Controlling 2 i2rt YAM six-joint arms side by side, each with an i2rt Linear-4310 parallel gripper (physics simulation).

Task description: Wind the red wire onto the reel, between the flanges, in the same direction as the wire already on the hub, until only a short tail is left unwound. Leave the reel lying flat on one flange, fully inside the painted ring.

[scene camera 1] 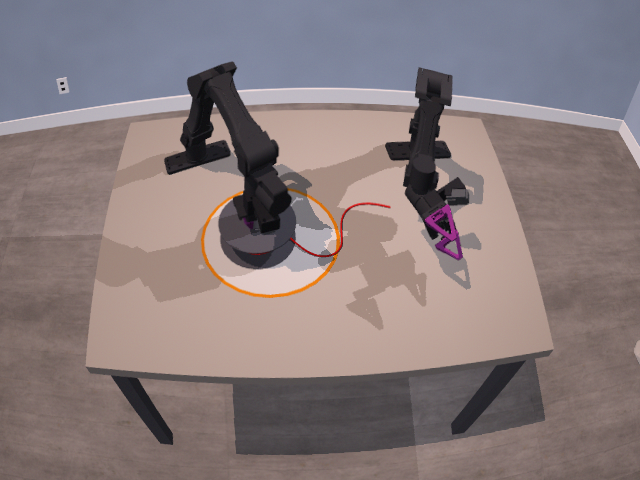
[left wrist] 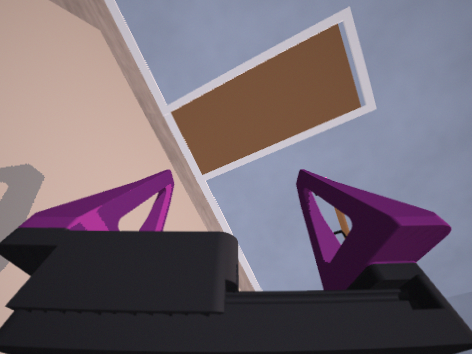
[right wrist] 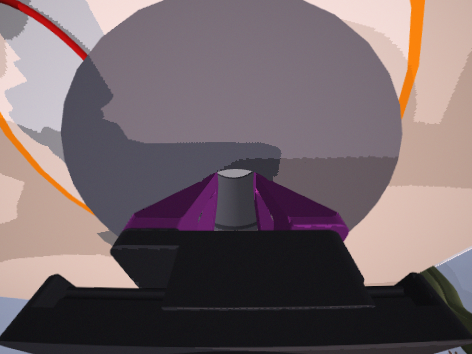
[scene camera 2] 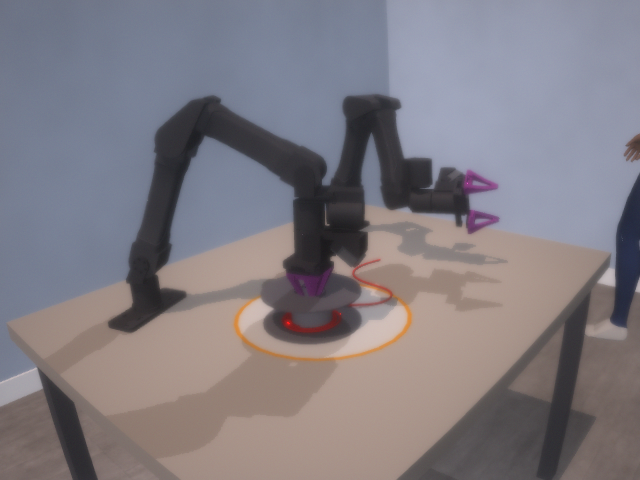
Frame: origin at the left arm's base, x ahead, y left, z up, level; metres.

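Seen in the pictures: left gripper, between the fingertips: [scene camera 1: 457, 249] [left wrist: 235, 176] [scene camera 2: 498, 203]; right gripper, between the fingertips: [scene camera 1: 256, 228] [right wrist: 235, 177]; right arm's base, origin of its link: [scene camera 1: 196, 158] [scene camera 2: 148, 310].
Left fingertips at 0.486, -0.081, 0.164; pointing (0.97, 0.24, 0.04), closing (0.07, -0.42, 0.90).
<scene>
Offsets run from my left fingertips to a thing's top centre, as dx, dy, dz. "pt": to the spot under its first point. Level surfaces: height alone.
The grey reel @[-0.224, -0.424, -0.099] [scene camera 1: 240, 238] [scene camera 2: 279, 295] [right wrist: 240, 90] stands on its lower flange, toward the left inside the orange painted ring [scene camera 1: 269, 296] [scene camera 2: 323, 359] [right wrist: 417, 40]. Red wire lies around the hub between the flanges. The loose red wire @[pt -0.145, -0.272, -0.160] [scene camera 1: 323, 255] [scene camera 2: 372, 303] [right wrist: 61, 33] leaves the reel at the right in scene camera 1, crosses the ring and curves back, its free end on the table. My right gripper [scene camera 2: 310, 293] [right wrist: 235, 177] points down over the reel, shut on its grey knob @[pt -0.250, -0.430, -0.130] [right wrist: 236, 200]. My left gripper [scene camera 1: 458, 247] [scene camera 2: 498, 203] [left wrist: 235, 176] is open and empty, above the table's right side.
The wooden table @[dz -0.164] [scene camera 1: 310, 341] [scene camera 2: 382, 403] bears both arm bases at its back edge. The right arm reaches over the ring and hides part of the reel in scene camera 1. A person's leg [scene camera 2: 628, 258] shows beyond the table at the right in scene camera 2.
</scene>
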